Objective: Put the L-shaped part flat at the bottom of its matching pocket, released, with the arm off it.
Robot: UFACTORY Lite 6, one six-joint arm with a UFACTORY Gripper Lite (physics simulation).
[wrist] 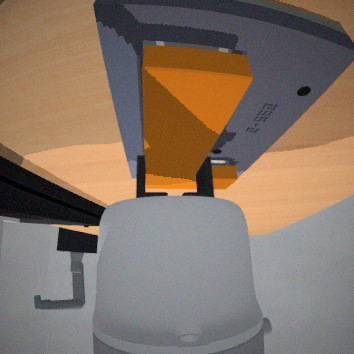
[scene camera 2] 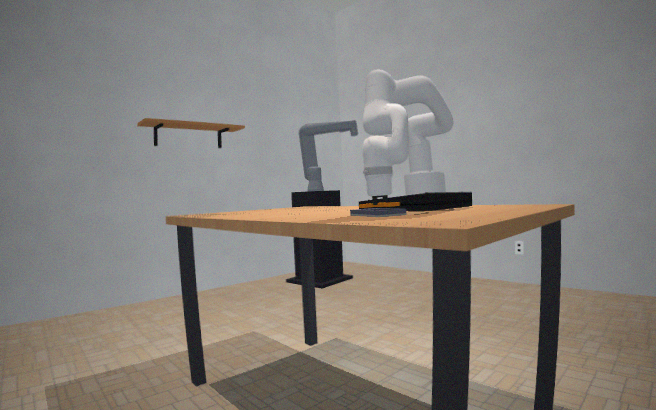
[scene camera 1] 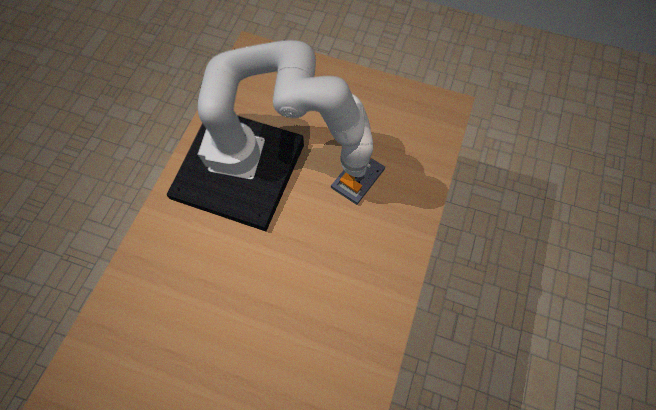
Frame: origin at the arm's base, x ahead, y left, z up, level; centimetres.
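Seen in the pictures: hand, its tool point: (wrist: 172, 179) (scene camera 2: 380, 200) (scene camera 1: 352, 171); arm's base, origin of its link: (scene camera 2: 423, 195) (scene camera 1: 238, 155).
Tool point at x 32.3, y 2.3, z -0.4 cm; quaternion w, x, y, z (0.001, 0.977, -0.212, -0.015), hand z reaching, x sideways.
Offsets run from my tool point to a thing's top centre. "pt": to the spot under its first point. Level surfaces: height alone.
The orange L-shaped part @[dx +2.0, dy +0.7, dz -0.4 cm] (scene camera 1: 351, 183) (scene camera 2: 381, 204) (wrist: 182, 110) is held by my gripper (scene camera 2: 380, 198) (wrist: 173, 176), whose black fingers are shut on it. The part looks about level, a little above the blue-grey pocket plate @[dx +1.7, dy +0.0, dz -2.2 cm] (scene camera 1: 372, 174) (scene camera 2: 378, 212) (wrist: 277, 70). It covers most of the pocket in the wrist view; pale slivers of the pocket floor show beyond its far edge and by its short leg at the right. In scene camera 1 a pale strip of the pocket @[pt dx -0.2, dy -4.5, dz -3.4 cm] (scene camera 1: 348, 190) shows beside the part. The fingertips are hidden in scene camera 1.
The plate lies on the wooden table @[dz -3.9 cm] (scene camera 1: 260, 300) (scene camera 2: 280, 220). The arm's black base block (scene camera 1: 225, 200) (scene camera 2: 440, 200) stands beside it. A second grey arm (scene camera 2: 310, 150) (wrist: 77, 285) stands on a black pedestal beyond the table. A wall shelf (scene camera 2: 190, 124) hangs behind.
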